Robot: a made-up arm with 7 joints. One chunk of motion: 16 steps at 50 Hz.
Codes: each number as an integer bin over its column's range. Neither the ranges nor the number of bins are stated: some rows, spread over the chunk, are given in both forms.
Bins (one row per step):
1: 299 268 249 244 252 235 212
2: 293 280 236 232 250 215 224
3: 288 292 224 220 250 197 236
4: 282 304 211 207 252 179 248
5: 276 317 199 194 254 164 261
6: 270 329 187 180 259 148 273
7: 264 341 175 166 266 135 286
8: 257 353 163 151 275 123 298
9: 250 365 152 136 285 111 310
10: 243 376 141 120 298 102 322
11: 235 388 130 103 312 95 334
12: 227 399 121 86 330 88 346
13: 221 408 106 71 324 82 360
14: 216 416 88 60 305 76 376
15: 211 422 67 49 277 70 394
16: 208 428 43 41 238 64 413
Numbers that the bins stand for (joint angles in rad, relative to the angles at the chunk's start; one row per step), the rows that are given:
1: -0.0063 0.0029 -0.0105 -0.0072 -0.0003 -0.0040 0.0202
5: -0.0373 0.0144 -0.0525 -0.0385 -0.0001 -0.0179 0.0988
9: -0.0724 0.0257 -0.0921 -0.0748 0.0023 -0.0283 0.1775
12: -0.1035 0.0337 -0.1182 -0.1061 0.0058 -0.0328 0.2352
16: -0.1291 0.0405 -0.1838 -0.1343 -0.0014 -0.0375 0.3427
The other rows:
2: -0.0144 0.0058 -0.0214 -0.0147 -0.0004 -0.0079 0.0395
3: -0.0211 0.0086 -0.0315 -0.0222 -0.0004 -0.0114 0.0587
4: -0.0292 0.0114 -0.0424 -0.0304 -0.0003 -0.0150 0.0780
6: -0.0454 0.0173 -0.0626 -0.0473 0.0003 -0.0210 0.1181
7: -0.0535 0.0201 -0.0727 -0.0560 0.0008 -0.0236 0.1389
8: -0.0630 0.0229 -0.0828 -0.0654 0.0015 -0.0259 0.1582
10: -0.0819 0.0283 -0.1014 -0.0849 0.0033 -0.0300 0.1967
11: -0.0927 0.0311 -0.1106 -0.0955 0.0044 -0.0314 0.2160
13: -0.1116 0.0358 -0.1308 -0.1155 0.0054 -0.0340 0.2577
14: -0.1183 0.0377 -0.1459 -0.1224 0.0039 -0.0351 0.2834
15: -0.1251 0.0391 -0.1636 -0.1293 0.0017 -0.0363 0.3123

